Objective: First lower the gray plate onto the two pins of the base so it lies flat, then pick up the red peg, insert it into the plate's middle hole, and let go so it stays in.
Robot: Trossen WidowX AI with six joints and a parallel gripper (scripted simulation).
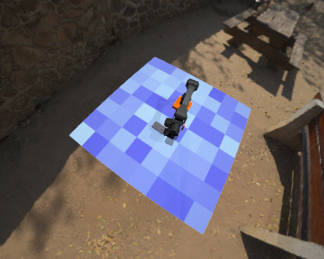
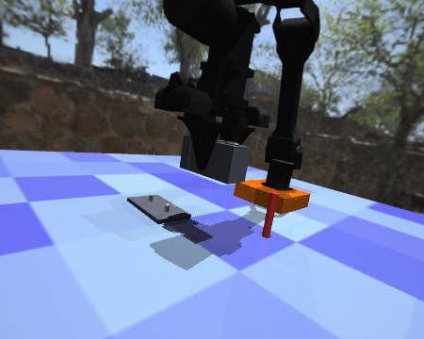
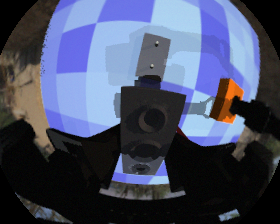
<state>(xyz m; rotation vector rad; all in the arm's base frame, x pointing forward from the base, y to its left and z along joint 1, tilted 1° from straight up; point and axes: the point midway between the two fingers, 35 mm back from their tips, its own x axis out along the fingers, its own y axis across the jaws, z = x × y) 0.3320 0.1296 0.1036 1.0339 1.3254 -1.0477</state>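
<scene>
Right now the dark base is 10 mm ahead of my gripper tip, 130 mm to the right of it and 100 mm below it. Round my gripper tip: gray plate: 30 mm above; red peg: 120 mm behind, 30 mm to the left, 70 mm below.
</scene>
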